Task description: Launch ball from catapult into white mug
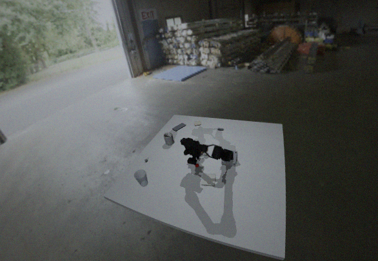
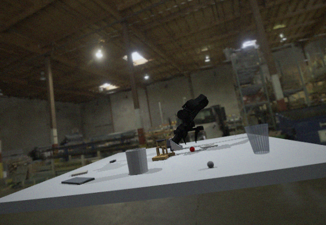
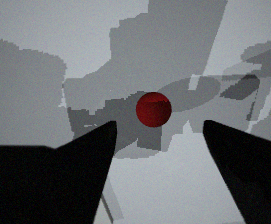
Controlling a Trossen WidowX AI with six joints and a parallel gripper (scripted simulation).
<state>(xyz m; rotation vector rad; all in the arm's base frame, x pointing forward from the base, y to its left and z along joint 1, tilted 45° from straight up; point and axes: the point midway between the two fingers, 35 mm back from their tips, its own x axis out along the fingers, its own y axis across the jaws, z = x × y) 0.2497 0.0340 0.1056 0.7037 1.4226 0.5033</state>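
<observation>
Now: the red ball 3 cm below my gripper tip. The rest, counted from my gripper tip: small wooden catapult: 2 cm ahead, 15 cm to the right; then pale flat tile: 12 cm behind, 13 cm to the left, 5 cm below; then grey-white cylindrical mug: 36 cm ahead, 27 cm to the right, 2 cm below.
</observation>
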